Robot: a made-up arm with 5 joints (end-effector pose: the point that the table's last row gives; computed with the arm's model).
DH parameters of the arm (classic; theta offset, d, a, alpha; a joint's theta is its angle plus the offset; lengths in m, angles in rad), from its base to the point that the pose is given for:
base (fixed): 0 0.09 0 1.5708
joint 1: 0 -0.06 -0.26 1.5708
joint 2: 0.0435 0 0.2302 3.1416
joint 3: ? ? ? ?
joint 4: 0 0.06 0.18 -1.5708
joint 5: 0.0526 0 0.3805 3.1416
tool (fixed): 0.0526 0.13 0 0
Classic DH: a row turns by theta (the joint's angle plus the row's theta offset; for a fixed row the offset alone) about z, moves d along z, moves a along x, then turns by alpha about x.
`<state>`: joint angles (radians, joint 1 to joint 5).
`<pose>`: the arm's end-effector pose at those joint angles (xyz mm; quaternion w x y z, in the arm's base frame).
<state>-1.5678 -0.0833 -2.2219 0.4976 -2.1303</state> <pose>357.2 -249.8 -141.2 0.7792 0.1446 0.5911 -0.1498</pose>
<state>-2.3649 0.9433 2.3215 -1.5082 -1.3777</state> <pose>765.7 -91.8 113.2 0.6865 0.6622 -0.1300 0.2707</pose>
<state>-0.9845 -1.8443 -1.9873 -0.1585 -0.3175</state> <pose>541.5 358.1 96.6 0.9116 0.0251 0.4014 0.0851</pose>
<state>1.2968 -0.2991 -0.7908 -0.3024 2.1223</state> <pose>-383.4 -103.5 31.9 0.1431 0.6638 -0.2380 -0.6945</pose>
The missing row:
joint 3: 0.0435 0.24 0.07 -1.5708
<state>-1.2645 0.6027 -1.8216 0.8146 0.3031</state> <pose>-216.8 -374.2 572.5 0.0380 -0.2522 0.2676 -0.9292</pose>
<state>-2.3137 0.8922 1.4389 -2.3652 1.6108</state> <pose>226.4 -462.4 -31.2 0.5315 0.1523 0.1228 -0.8241</pose>
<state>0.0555 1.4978 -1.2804 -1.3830 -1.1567</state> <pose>-152.1 -546.6 691.8 0.5373 -0.5725 0.2315 -0.5744</pose>
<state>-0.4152 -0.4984 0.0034 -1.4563 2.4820</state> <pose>10.5 -12.3 220.0 0.4115 0.5206 0.0331 -0.7474</pose>
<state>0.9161 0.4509 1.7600 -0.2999 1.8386</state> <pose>-146.8 -41.1 526.1 0.8561 0.2484 -0.4216 -0.1660</pose>
